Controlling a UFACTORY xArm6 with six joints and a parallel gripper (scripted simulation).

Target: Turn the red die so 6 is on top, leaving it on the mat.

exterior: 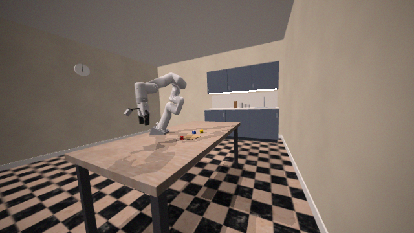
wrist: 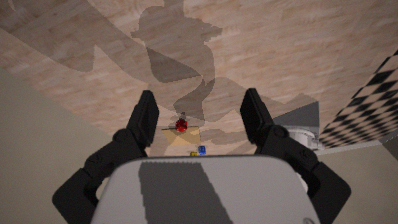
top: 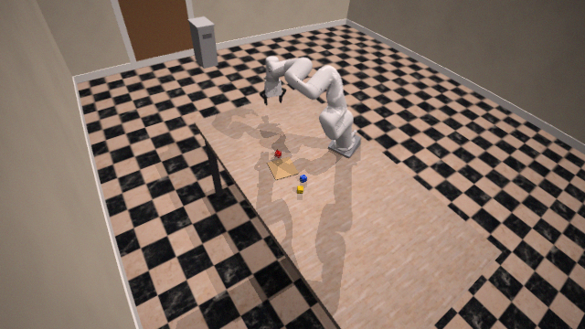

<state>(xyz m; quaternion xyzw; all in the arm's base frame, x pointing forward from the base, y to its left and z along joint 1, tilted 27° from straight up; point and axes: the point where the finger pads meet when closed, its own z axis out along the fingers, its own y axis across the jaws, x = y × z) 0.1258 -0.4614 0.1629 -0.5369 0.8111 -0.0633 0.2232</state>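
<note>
My gripper is now 25 cm to the right of the red die, 17 cm above it and 16 cm short of it. The rest, counted from my hand: tan mat (34 cm to the left, 20 cm ahead, 18 cm below); then yellow die (53 cm to the left, 24 cm ahead, 17 cm below); then blue die (48 cm to the left, 17 cm below, 17 cm ahead).
</note>
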